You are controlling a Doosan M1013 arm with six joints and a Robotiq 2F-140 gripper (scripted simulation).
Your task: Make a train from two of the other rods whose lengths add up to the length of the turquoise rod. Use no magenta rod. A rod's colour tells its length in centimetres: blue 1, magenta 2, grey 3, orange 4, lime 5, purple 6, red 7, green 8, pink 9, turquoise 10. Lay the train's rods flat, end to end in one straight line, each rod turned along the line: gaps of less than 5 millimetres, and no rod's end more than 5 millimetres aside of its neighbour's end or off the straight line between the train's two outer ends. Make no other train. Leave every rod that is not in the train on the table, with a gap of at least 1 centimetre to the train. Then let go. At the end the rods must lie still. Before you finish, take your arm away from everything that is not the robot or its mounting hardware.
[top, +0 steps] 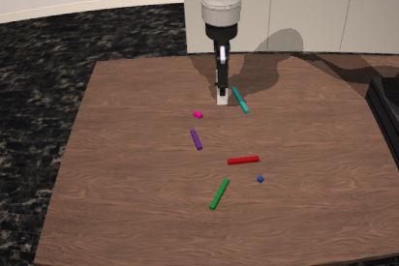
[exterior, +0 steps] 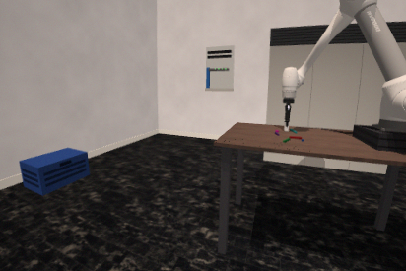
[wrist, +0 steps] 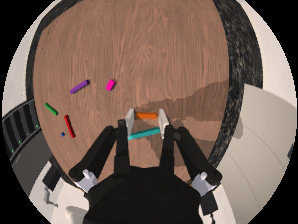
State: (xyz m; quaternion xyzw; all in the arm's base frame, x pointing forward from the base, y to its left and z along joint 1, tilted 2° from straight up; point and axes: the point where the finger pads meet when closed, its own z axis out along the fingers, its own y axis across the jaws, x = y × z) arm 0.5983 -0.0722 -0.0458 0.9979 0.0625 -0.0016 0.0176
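The orange rod lies 30 mm below my hand. The rest, counted from my hand: turquoise rod: 50 mm behind, 30 mm below, 10 mm to the left; then magenta rod: 80 mm to the left, 50 mm ahead, 30 mm below; then purple rod: 160 mm to the left, 50 mm ahead, 30 mm below.
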